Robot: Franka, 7 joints.
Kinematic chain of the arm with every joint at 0, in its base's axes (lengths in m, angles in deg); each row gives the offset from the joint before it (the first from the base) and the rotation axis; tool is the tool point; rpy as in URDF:
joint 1: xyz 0 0 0.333 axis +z
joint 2: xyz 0 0 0 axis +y
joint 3: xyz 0 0 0.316 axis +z
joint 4: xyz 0.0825 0 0 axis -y
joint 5: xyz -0.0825 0 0.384 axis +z
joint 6: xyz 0 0 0 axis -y
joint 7: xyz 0.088 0 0 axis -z
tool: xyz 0 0 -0.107 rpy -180 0 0
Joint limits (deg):
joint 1: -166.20..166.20
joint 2: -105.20..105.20
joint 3: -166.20..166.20
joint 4: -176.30..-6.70
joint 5: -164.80..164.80
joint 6: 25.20..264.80
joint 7: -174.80..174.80
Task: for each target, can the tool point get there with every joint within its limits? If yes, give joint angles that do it. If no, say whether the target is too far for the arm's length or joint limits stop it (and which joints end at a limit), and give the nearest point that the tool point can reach.
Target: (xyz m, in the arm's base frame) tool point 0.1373 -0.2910 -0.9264
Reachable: no: too far | nearest point 0.1288 -0.2731 -0.3604 | short by 0.566 m
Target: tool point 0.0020 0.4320 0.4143
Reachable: yes | joints -20.41 49.27 120.41 -151.65 -123.33 104.29 -70.60
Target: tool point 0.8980 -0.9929 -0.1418
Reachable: no: too far | nearest point 0.5424 -0.5997 0.0462 | short by 0.563 m
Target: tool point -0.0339 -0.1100 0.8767
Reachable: yes | joints 5.07 -65.62 -28.70 -113.79 100.91 47.00 -123.64
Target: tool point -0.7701 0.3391 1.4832
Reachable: no: too far | nearest point -0.4636 0.2041 1.0254 | short by 0.567 m
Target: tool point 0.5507 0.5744 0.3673
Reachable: yes | joints -123.19 -84.01 68.66 -25.28 -49.57 208.30 -55.68
